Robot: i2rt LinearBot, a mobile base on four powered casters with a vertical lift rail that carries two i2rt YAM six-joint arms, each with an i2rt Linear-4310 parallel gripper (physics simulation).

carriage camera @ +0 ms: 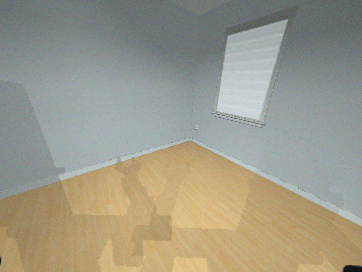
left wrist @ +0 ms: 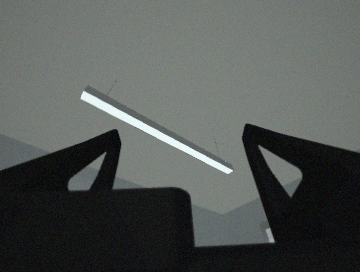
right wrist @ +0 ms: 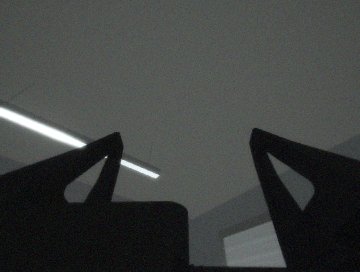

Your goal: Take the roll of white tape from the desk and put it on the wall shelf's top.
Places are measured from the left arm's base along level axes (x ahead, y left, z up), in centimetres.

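Where they show: left gripper, fingertip midpoint: [left wrist: 181, 133]; right gripper, fingertip midpoint: [right wrist: 185, 137].
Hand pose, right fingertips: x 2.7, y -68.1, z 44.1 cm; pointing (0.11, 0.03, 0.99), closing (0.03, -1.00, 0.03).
After its pixels a point has its place.
The roll of white tape, the desk and the wall shelf do not show in these views. My left gripper [left wrist: 181, 133] {x 3.1, y 0.5, z 43.6 cm} is open and empty, its two dark fingers wide apart against the ceiling. My right gripper [right wrist: 185, 137] {x 2.7, y -68.1, z 44.1 cm} is open and empty too, its fingers also spread wide below the ceiling. In the carriage camera view, small dark parts show at the bottom left and bottom right edges, too little to tell what they are.
A wooden floor [carriage camera: 210, 200] {x 109.4, y -74.9, z -89.1 cm} runs to a corner of two grey walls. A window with a white blind [carriage camera: 252, 70] {x 199.5, y -133.6, z 62.4 cm} [right wrist: 252, 245] {x 208.0, y -126.7, z 96.4 cm} is in the wall at the right. A long ceiling lamp [left wrist: 155, 132] {x 68.0, y 19.1, z 118.6 cm} [right wrist: 45, 131] {x 63.0, y 27.9, z 118.6 cm} hangs overhead. Shadows lie on the floor and left wall.
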